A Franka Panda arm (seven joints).
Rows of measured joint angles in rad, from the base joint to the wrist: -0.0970, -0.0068, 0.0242, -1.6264, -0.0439, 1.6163, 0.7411; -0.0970, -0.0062, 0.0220, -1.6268, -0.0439, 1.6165, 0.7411; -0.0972, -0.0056, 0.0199, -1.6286, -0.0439, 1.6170, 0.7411; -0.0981, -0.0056, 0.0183, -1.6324, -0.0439, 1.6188, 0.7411; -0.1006, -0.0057, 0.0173, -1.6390, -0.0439, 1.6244, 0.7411; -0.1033, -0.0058, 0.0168, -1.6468, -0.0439, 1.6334, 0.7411; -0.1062, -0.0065, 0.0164, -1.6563, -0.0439, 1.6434, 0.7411; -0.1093, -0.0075, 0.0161, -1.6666, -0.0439, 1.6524, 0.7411; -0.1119, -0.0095, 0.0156, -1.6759, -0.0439, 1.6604, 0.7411; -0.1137, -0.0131, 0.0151, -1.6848, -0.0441, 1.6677, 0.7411; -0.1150, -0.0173, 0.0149, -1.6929, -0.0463, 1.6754, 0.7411; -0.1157, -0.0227, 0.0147, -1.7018, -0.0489, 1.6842, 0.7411; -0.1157, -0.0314, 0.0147, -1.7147, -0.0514, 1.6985, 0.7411; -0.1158, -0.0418, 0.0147, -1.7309, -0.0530, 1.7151, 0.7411; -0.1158, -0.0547, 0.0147, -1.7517, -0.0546, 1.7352, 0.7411; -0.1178, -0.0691, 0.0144, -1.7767, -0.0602, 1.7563, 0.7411; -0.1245, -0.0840, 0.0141, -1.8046, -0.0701, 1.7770, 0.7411
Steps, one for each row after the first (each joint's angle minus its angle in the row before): 0.0000, 0.0006, -0.0022, -0.0004, 0.0000, 0.0002, 0.0000; -0.0002, 0.0006, -0.0021, -0.0018, 0.0000, 0.0005, 0.0000; -0.0009, 0.0000, -0.0016, -0.0038, 0.0000, 0.0018, 0.0000; -0.0025, -0.0001, -0.0010, -0.0066, 0.0000, 0.0056, 0.0000; -0.0027, -0.0001, -0.0005, -0.0078, 0.0000, 0.0090, 0.0000; -0.0029, -0.0007, -0.0004, -0.0095, 0.0000, 0.0100, 0.0000; -0.0031, -0.0010, -0.0003, -0.0103, 0.0000, 0.0090, 0.0000; -0.0026, -0.0020, -0.0005, -0.0093, 0.0000, 0.0080, 0.0000; -0.0018, -0.0036, -0.0005, -0.0089, -0.0002, 0.0073, 0.0000; -0.0013, -0.0042, -0.0002, -0.0081, -0.0022, 0.0077, 0.0000; -0.0007, -0.0054, -0.0002, -0.0089, -0.0026, 0.0088, 0.0000; 0.0000, -0.0087, 0.0000, -0.0129, -0.0025, 0.0143, 0.0000; -0.0001, -0.0104, 0.0000, -0.0162, -0.0016, 0.0166, 0.0000; 0.0000, -0.0129, 0.0000, -0.0208, -0.0016, 0.0201, 0.0000; -0.0020, -0.0144, -0.0003, -0.0250, -0.0056, 0.0211, 0.0000; -0.0067, -0.0149, -0.0003, -0.0279, -0.0099, 0.0207, 0.0000
